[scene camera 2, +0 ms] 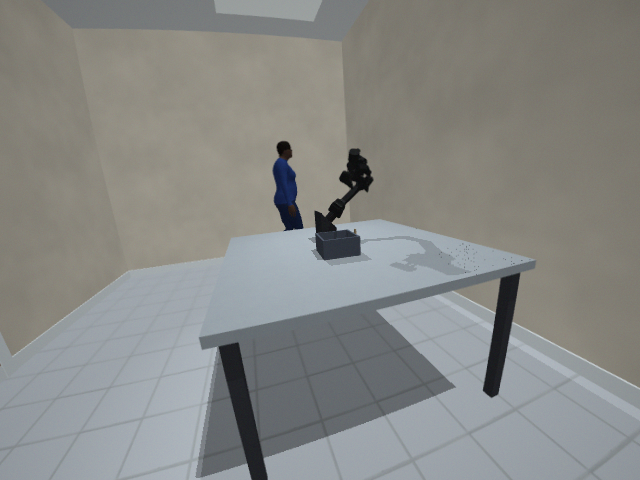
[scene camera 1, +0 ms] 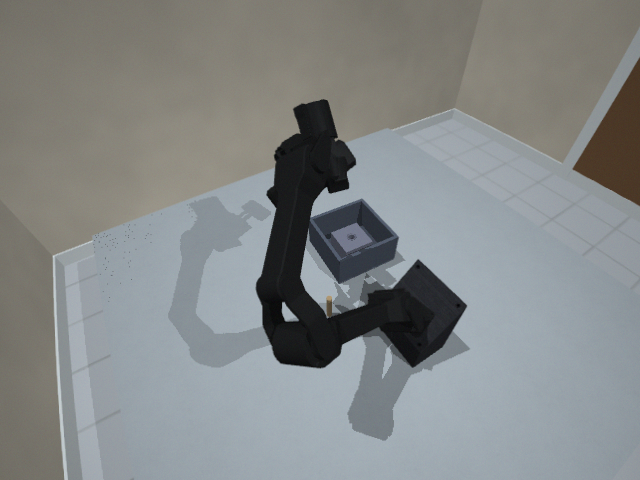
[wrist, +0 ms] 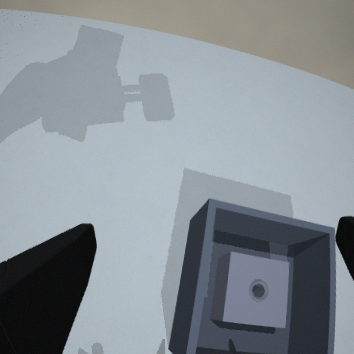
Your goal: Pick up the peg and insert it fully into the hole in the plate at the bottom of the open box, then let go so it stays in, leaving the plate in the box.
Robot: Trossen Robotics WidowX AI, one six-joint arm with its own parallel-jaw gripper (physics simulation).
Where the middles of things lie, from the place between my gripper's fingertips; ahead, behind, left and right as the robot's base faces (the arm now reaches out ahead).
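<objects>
The grey-blue box [scene camera 1: 385,240] sits 270 mm below my hand, 150 mm to the right of it and 10 mm behind it. As for the pale square plate [scene camera 1: 348,240], I see it 280 mm below my hand, with 150 mm to the right and 10 mm behind.
</objects>
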